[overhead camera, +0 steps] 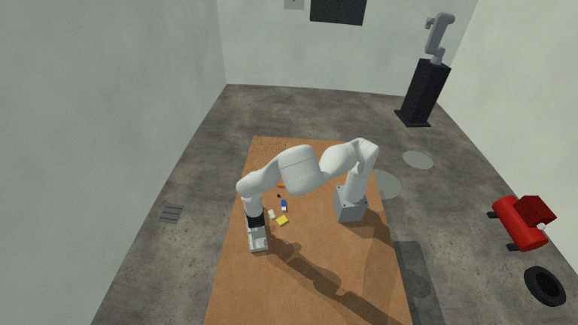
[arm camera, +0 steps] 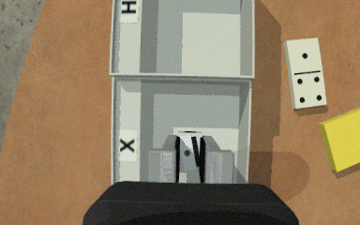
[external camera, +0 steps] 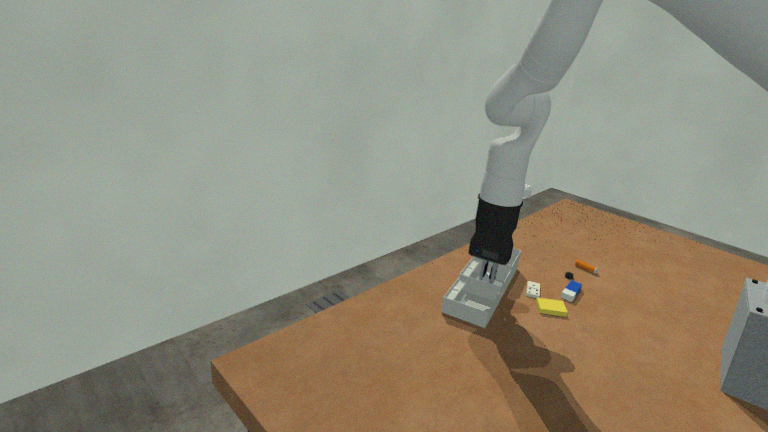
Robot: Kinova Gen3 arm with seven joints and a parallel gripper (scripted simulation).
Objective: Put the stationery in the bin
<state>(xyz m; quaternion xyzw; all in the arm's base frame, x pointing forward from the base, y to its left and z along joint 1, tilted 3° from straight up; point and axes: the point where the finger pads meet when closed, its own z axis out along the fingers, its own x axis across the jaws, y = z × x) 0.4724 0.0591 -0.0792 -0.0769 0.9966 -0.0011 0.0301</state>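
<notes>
The grey three-compartment bin lies 1 cm ahead of my hand and 2 cm below it. Round my hand: sticky notes 13 cm behind, 3 cm to the right, 4 cm below; white sharpener 1 cm below; white domino 8 cm behind, 7 cm to the right, 4 cm below.
</notes>
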